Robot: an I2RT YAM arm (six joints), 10 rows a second.
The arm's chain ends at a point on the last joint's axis. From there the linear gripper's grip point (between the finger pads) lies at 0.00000 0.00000 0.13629 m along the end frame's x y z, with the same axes.
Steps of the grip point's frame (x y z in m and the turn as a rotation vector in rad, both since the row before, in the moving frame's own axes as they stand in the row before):
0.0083 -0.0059 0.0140 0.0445 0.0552 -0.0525
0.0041 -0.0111 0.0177 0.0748 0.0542 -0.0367
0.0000 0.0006 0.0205 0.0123 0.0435 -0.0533
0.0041 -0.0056 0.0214 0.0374 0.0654 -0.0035
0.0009 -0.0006 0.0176 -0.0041 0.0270 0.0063
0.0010 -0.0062 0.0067 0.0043 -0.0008 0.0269
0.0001 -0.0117 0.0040 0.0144 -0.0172 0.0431
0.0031 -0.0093 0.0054 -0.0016 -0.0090 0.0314
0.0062 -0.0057 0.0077 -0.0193 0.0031 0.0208
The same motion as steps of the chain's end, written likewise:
0.0009 0.0004 0.0143 0.0445 0.0552 -0.0525
-0.0031 -0.0008 0.0183 0.0748 0.0542 -0.0367
-0.0059 0.0024 0.0206 0.0123 0.0435 -0.0533
-0.0048 -0.0005 0.0218 0.0374 0.0654 -0.0035
-0.0028 -0.0012 0.0177 -0.0041 0.0270 0.0063
0.0011 -0.0056 0.0067 0.0043 -0.0008 0.0269
0.0024 -0.0097 0.0040 0.0144 -0.0172 0.0431
0.0043 -0.0095 0.0054 -0.0016 -0.0090 0.0314
0.0058 -0.0083 0.0077 -0.0193 0.0031 0.0208

